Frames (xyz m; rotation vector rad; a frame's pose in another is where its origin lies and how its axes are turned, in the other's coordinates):
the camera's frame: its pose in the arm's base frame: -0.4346 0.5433 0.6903 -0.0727 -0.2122 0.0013
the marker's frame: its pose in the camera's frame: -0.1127 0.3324 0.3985 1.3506 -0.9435 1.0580
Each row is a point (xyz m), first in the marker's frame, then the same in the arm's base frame.
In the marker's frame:
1: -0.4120 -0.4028 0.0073
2: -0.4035 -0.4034 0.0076
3: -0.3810 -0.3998 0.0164
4: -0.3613 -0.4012 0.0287
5: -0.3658 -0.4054 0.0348
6: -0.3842 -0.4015 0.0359
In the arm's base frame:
1: -0.2537 0.8668 0.5932
2: -0.2525 0.8675 0.6016
3: -0.2541 0.8612 0.6251
4: -0.2506 0.8513 0.6459
5: -0.2464 0.8449 0.6418
6: -0.2515 0.8416 0.6240

